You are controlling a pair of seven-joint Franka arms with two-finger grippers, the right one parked.
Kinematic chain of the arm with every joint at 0, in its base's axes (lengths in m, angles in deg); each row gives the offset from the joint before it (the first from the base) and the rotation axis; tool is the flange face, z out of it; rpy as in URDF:
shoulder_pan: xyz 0 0 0.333 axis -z
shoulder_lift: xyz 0 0 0 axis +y
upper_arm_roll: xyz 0 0 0.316 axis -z
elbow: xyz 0.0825 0 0 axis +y
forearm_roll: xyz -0.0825 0 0.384 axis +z
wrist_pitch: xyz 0 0 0 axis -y
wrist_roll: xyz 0.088 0 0 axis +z
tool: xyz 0 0 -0.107 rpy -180 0 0
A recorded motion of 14 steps. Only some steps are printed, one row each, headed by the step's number.
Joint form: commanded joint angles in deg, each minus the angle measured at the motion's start. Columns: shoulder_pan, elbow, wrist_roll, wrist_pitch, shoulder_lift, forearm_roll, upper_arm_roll.
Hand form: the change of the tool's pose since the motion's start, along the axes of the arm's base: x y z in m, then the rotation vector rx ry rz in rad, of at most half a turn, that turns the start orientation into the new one. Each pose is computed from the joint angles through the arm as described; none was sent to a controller.
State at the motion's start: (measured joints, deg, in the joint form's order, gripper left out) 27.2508 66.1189 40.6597 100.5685 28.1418 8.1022 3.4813
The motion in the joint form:
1: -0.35 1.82 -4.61 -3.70 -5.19 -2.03 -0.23
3: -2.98 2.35 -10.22 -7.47 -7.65 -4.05 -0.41
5: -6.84 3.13 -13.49 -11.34 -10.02 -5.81 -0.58
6: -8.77 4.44 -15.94 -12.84 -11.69 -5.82 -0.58
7: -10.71 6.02 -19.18 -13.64 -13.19 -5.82 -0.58
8: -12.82 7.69 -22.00 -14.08 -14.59 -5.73 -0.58
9: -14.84 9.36 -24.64 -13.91 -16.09 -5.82 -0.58
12: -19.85 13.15 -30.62 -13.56 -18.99 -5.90 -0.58
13: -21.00 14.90 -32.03 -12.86 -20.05 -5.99 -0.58
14: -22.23 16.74 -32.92 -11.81 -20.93 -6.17 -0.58
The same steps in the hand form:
1: -0.0223 0.0157 0.0409 -0.0104 0.0216 -0.0628
3: -0.0242 0.0497 0.0588 -0.0132 0.0668 -0.1069
5: -0.0231 0.0957 0.0731 -0.0208 0.1149 -0.0922
6: -0.0254 0.1195 0.0787 -0.0113 0.1341 -0.1002
7: -0.0267 0.1423 0.0811 -0.0033 0.1498 -0.1222
8: -0.0273 0.1664 0.0821 0.0034 0.1626 -0.1342
9: -0.0287 0.1887 0.0849 0.0037 0.1642 -0.1455
12: -0.0319 0.2425 0.0851 0.0061 0.1768 -0.1630
13: -0.0345 0.2545 0.0829 0.0054 0.1775 -0.1683
14: -0.0358 0.2669 0.0785 0.0021 0.1766 -0.1634

